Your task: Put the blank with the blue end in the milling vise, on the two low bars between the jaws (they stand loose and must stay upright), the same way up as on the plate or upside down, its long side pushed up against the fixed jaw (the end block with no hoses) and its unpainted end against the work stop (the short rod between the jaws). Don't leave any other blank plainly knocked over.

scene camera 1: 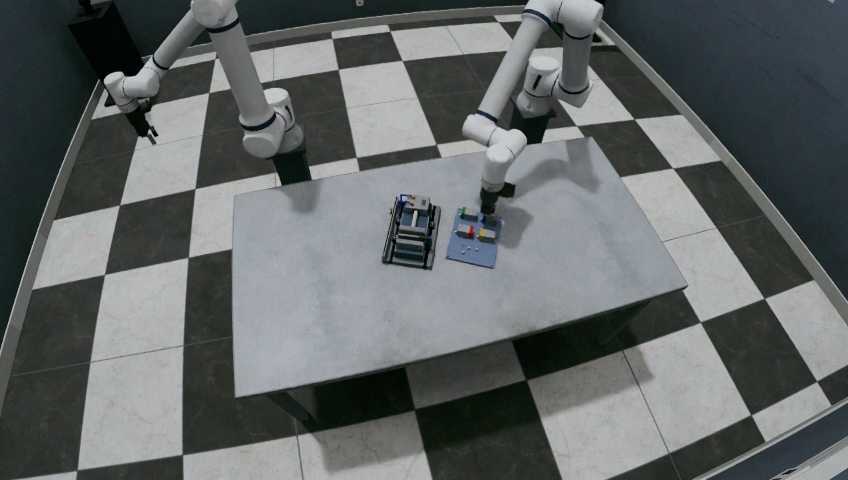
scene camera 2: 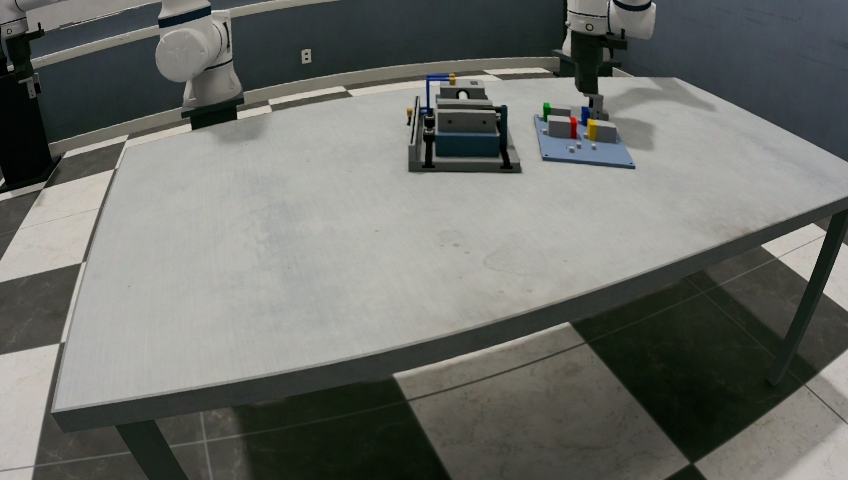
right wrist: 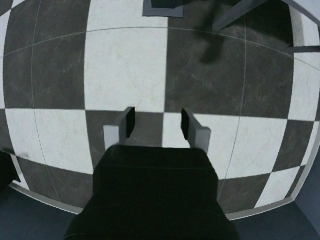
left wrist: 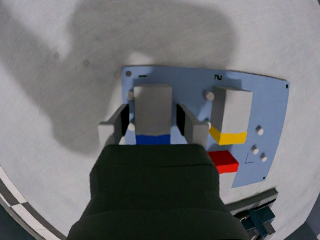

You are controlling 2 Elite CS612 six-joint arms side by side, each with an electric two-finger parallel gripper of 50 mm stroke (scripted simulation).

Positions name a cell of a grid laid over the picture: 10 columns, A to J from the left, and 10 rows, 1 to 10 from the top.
Scene:
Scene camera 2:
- left gripper: H3
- right gripper: A2
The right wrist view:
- right gripper: E5
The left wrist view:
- left gripper: E5
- yellow-ended blank: H5
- red-ended blank: H7
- blue plate: I5

